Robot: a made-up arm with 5 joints.
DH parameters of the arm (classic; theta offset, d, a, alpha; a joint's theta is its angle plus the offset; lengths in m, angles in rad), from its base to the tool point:
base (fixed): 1.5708 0.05 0 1.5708
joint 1: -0.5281 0 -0.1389 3.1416
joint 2: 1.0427 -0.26 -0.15 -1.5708
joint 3: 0 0.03 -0.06 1.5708
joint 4: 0 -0.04 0.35 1.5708
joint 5: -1.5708 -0.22 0 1.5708
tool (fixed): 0 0.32 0 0
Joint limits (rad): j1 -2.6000..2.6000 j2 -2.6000..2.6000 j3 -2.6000..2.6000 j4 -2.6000..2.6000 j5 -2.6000..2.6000
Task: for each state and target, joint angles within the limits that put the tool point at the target. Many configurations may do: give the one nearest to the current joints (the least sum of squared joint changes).
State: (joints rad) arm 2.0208 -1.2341 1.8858 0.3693 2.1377
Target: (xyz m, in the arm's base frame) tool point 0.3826 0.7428 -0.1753
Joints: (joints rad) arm 2.2706 -1.5679 1.9023 0.5890 2.0839
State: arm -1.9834 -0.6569 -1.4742 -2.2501 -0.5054
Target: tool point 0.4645 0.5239 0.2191
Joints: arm -1.6891 -0.9095 -1.8727 -2.6000 -1.1541
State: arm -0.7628 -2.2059 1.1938 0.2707 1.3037
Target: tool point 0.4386 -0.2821 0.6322
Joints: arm -1.4479 -1.5264 1.4676 0.2169 1.2761
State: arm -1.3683 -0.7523 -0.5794 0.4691 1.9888
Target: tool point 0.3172 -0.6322 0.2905
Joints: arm -1.0433 -0.6582 -0.7125 0.8308 2.4861
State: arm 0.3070 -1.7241 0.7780 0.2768 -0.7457
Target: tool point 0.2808 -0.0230 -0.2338
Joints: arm 0.1936 -1.2810 1.2302 0.3101 -1.2712
